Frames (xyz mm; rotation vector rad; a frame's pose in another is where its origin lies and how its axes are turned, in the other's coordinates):
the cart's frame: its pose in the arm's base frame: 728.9 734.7 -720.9 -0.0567 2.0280 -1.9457
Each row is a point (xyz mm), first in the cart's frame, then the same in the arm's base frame.
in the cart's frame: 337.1 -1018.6 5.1
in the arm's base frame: 211.6 576.3 205.7
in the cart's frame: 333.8 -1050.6 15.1
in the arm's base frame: 211.1 565.3 237.5
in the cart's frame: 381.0 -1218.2 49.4
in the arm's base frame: 142.5 509.1 391.3
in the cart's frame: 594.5 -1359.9 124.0
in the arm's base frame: -67.6 373.6 484.7
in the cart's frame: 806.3 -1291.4 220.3
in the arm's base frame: -229.1 231.6 372.5
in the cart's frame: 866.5 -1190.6 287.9
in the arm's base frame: -248.5 157.9 260.5
